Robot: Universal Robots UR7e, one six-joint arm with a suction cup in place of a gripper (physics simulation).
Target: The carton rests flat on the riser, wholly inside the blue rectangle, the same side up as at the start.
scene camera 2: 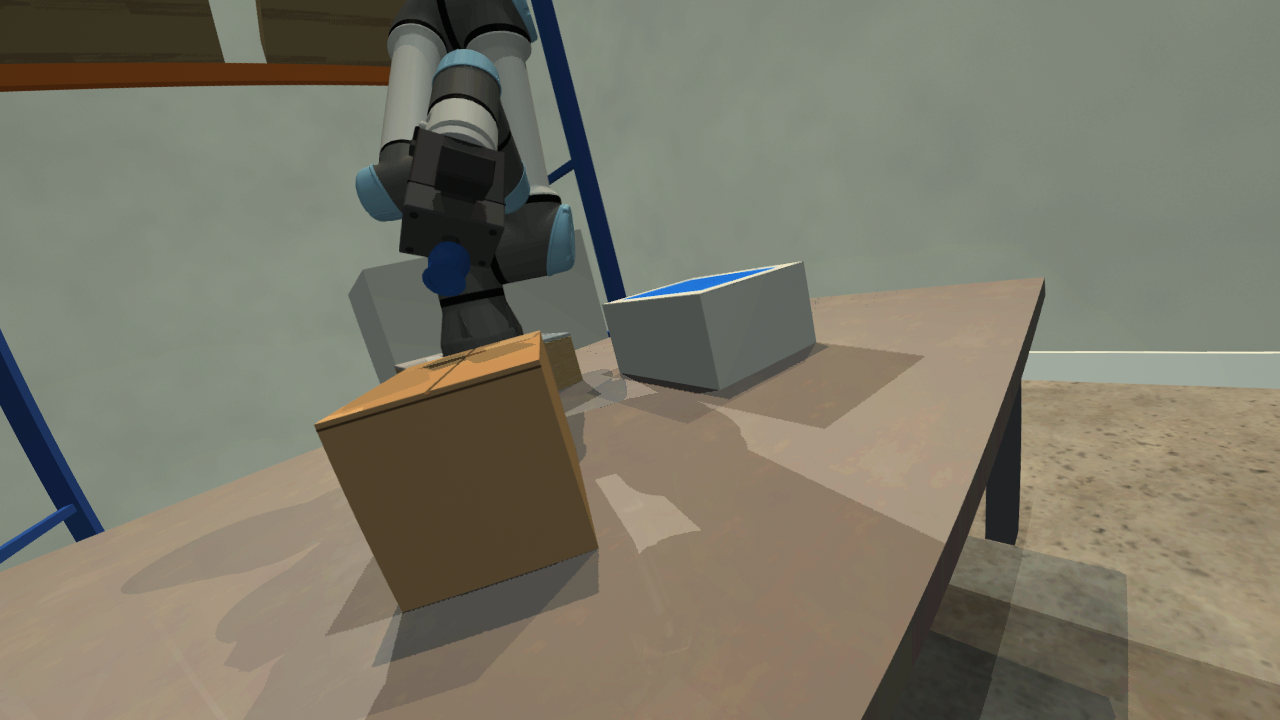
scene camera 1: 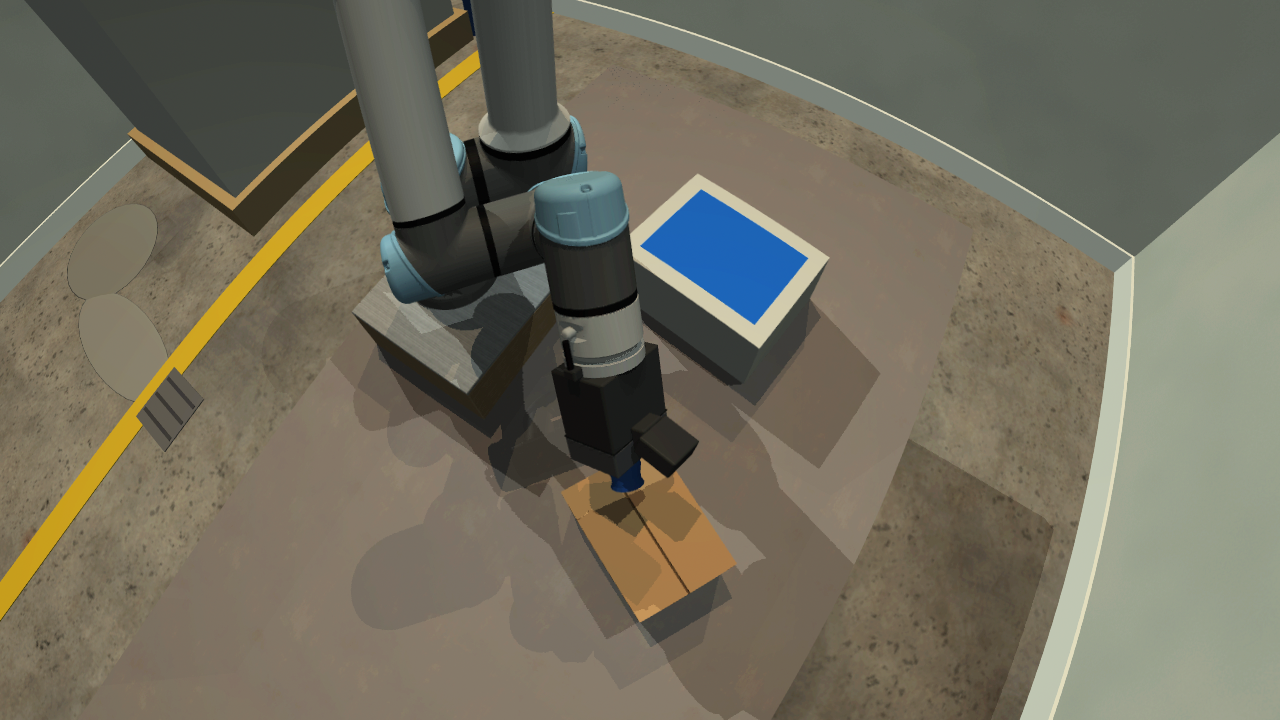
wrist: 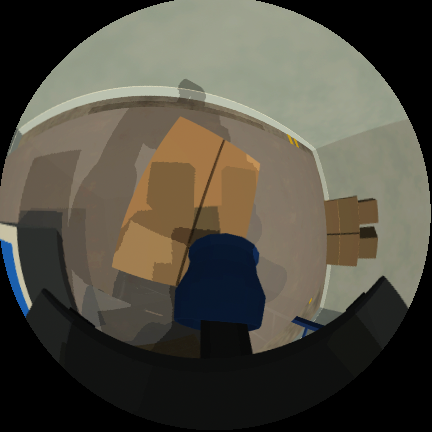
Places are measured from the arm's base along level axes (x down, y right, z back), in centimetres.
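Pixels of known places: hand, its tool point: [scene camera 2: 446,283] [scene camera 1: 626,482] [wrist: 217,263].
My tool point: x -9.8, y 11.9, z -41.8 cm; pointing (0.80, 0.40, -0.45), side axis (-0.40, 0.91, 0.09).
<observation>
Behind a point stands the place of what it marks.
The brown carton [scene camera 1: 684,546] @(x -3.5, y 13.2, z -50.8 cm) [scene camera 2: 465,483] @(x 2.4, y 17.3, z -54.6 cm) [wrist: 200,150] @(x -3.5, y 14.1, z -52.0 cm) stands upright on the table, its seamed top facing up, apart from the riser. The grey riser [scene camera 1: 698,331] @(x 4.1, y -14.6, z -35.0 cm) [scene camera 2: 760,331] @(x 4.6, y -22.7, z -44.9 cm) [wrist: 9,232] has a cream top rim and stands farther back, to the right in both scene views. The blue rectangle [scene camera 1: 725,255] @(x -2.5, y -24.0, z -32.8 cm) [scene camera 2: 707,282] @(x -2.5, y -24.3, z -35.6 cm) [wrist: 7,255] on its top carries nothing. My gripper [scene camera 1: 628,484] [scene camera 2: 444,282] [wrist: 222,242], a dark blue suction cup, is open and holds nothing. It hangs tilted above the carton's rear end, with a gap between them. In the wrist view it hides part of the carton's top.
The arm's base stands on a wood-grained block [scene camera 1: 420,349] @(x -0.7, y 12.9, z -6.3 cm) left of the riser. A large grey box [scene camera 1: 268,71] stands at the back left beyond the yellow floor line [scene camera 1: 268,268]. The table [scene camera 1: 268,582] @(x 9.5, y 56.7, z -5.4 cm) [scene camera 2: 895,402] @(x 9.5, y -16.0, z -64.2 cm) has its right edge near the riser's side. A blue rack post [scene camera 2: 586,192] rises behind.
</observation>
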